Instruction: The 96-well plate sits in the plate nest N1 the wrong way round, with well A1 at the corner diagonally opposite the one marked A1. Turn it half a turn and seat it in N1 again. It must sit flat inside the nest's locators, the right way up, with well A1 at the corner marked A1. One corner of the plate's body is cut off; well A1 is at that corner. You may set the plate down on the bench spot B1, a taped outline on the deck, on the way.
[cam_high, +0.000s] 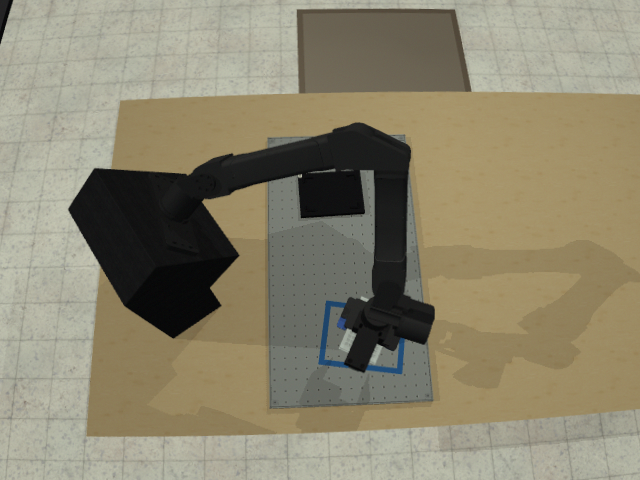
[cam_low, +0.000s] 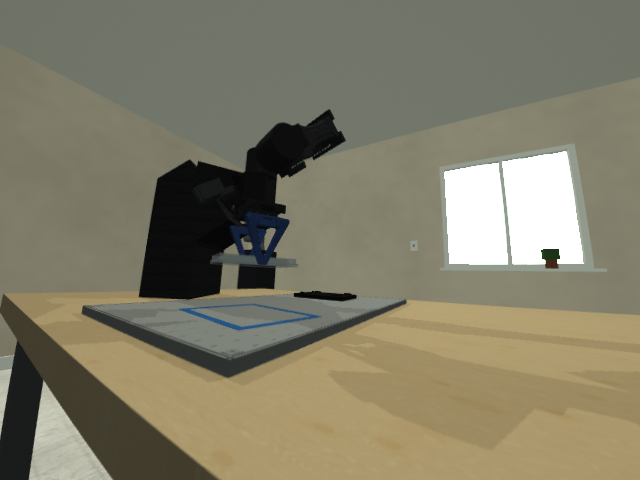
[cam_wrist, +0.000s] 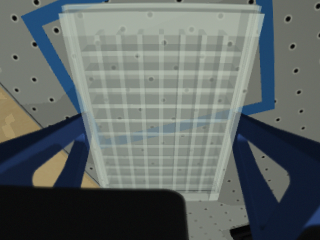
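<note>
Right now my hand is 370 mm to the right of the black plate nest N1, 80 mm above it and 60 mm past it. From my hand the other things lie so: clear 96-well plate right at my hand; white A1 label 420 mm to the left, 140 mm behind, 80 mm below.
</note>
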